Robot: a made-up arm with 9 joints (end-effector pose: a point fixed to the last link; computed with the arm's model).
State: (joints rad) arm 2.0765 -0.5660 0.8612 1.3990 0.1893 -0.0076 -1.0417 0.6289 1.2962
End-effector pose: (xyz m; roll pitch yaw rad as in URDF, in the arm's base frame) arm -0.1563 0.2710 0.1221 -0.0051 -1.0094 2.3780
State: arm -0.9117 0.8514 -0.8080 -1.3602 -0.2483 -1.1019 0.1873 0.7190 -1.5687
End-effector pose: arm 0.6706 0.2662 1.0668 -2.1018 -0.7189 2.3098
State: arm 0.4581 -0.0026 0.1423 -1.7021 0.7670 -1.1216 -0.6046 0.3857 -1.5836
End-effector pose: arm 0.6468 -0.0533 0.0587 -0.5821 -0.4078 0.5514
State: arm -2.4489 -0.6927 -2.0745 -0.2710 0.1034 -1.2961 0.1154 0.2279 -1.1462
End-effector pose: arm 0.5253 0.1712 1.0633 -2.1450 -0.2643 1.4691
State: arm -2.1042 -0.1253 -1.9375 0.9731 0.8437 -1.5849 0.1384 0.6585 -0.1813
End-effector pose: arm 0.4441 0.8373 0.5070 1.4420 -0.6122 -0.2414
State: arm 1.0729 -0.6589 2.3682 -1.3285 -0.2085 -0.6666 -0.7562 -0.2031 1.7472
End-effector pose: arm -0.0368 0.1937 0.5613 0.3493 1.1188 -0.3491
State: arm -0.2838 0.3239 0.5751 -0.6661 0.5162 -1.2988 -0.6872 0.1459 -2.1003
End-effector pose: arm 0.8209 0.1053 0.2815 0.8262 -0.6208 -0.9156
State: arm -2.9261 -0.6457 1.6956 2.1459 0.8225 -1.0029 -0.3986 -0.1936 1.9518
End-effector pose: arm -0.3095 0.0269 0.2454 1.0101 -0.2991 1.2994
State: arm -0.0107 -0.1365 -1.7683 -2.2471 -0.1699 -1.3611 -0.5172 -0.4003 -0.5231
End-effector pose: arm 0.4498 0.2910 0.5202 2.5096 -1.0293 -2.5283
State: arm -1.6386 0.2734 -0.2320 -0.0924 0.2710 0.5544 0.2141 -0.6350 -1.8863
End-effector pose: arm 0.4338 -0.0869 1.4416 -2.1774 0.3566 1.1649
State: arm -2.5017 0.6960 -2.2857 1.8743 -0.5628 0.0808 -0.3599 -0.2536 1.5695
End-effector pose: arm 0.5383 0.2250 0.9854 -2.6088 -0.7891 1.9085
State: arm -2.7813 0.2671 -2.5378 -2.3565 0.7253 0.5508 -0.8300 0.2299 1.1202
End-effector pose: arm 0.0606 0.4622 0.3750 -0.5877 0.8363 -1.8868
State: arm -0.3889 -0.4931 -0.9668 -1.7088 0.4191 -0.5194 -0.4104 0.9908 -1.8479
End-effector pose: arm 0.8142 0.4322 0.4531 -0.7580 0.5694 2.1314
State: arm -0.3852 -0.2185 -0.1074 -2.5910 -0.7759 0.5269 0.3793 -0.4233 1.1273
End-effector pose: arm 0.3053 0.4815 1.0641 2.8318 -0.3203 0.8891
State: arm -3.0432 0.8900 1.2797 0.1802 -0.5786 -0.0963 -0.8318 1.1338 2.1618
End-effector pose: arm -0.2482 0.2301 1.1916 -2.9800 1.1816 2.2683
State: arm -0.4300 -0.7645 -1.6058 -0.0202 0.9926 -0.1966 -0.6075 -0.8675 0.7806
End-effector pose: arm 0.5593 0.0410 0.2652 -0.4017 -0.7932 -0.0994
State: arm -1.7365 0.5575 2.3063 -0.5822 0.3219 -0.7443 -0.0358 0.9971 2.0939
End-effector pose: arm 0.8052 -0.2033 0.4415 -1.2422 -0.6649 1.1920
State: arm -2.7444 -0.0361 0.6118 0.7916 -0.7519 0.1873 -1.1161 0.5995 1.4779
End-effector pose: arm 0.0692 0.2508 0.9144 2.2220 0.8305 -0.1742
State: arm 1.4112 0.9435 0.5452 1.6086 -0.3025 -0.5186 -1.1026 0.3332 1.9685
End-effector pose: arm 0.2672 0.2721 0.2933 2.0962 -0.7777 -1.4881
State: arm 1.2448 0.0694 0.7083 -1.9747 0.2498 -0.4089 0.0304 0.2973 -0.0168
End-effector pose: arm 0.2483 -0.3524 0.4163 -1.5736 0.3628 -0.0379
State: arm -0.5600 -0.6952 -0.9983 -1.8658 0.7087 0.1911 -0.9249 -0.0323 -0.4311
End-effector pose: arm 0.5308 0.2178 0.9571 -2.1121 -0.1789 1.3315
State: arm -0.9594 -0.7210 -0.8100 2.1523 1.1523 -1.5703 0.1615 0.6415 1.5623
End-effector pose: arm 0.8799 0.5936 0.8482 -1.7270 -0.2349 2.3695
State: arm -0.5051 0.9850 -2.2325 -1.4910 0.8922 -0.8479 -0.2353 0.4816 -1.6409
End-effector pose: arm -0.1638 0.6714 0.7051 -1.4629 0.4774 -2.5514
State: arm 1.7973 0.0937 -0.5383 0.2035 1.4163 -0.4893 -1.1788 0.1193 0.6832
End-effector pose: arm -0.0520 0.7206 0.3909 -1.4149 -0.4608 -3.0109
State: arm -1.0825 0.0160 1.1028 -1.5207 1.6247 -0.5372 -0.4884 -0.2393 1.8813
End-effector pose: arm 0.4485 -0.5129 0.7134 0.0012 1.2903 1.8289
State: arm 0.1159 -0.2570 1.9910 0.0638 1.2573 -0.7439 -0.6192 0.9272 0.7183
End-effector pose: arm 0.2216 -0.4429 0.9524 -3.0631 0.8679 -1.6066
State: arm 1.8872 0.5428 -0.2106 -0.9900 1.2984 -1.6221 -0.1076 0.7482 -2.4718
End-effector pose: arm -0.0349 0.4297 -0.1984 0.5887 -0.3022 0.1694
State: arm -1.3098 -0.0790 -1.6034 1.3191 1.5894 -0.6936 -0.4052 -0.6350 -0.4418
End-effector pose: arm 0.1287 0.6141 0.2784 1.0731 0.0055 0.5007
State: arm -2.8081 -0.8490 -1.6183 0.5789 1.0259 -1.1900 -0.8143 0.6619 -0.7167
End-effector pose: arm 0.3548 0.7323 1.0560 2.8342 -0.8576 -1.5106
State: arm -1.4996 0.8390 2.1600 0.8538 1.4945 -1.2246 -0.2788 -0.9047 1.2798
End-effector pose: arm 0.7720 -0.1175 0.8193 -2.4540 -0.7471 1.9169
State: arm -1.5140 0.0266 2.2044 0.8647 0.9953 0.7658 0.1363 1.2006 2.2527
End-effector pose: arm 0.2048 -0.3223 0.8464 -2.4383 -0.1052 -0.3227
